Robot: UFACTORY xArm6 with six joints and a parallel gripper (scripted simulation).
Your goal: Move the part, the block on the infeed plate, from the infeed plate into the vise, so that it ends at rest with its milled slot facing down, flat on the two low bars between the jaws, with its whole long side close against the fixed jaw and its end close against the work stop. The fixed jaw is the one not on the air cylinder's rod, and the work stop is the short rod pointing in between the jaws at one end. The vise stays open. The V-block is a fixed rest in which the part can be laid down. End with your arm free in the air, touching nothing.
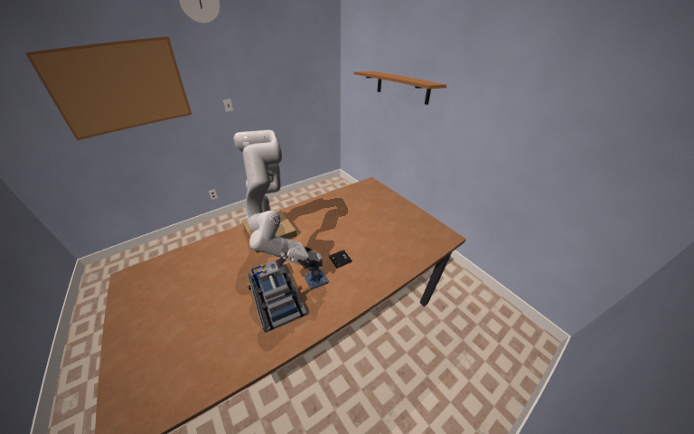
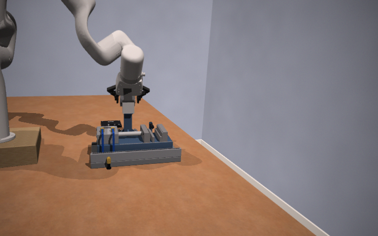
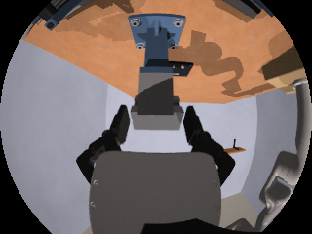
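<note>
The part lies 2 cm below my hand. From my hand the other things lie so: white cylinder rod 18 cm to the right, 9 cm below, 3 cm behind; post 11 cm below, 1 cm to the left; black work stop 15 cm to the right, 8 cm below, 6 cm ahead.
</note>
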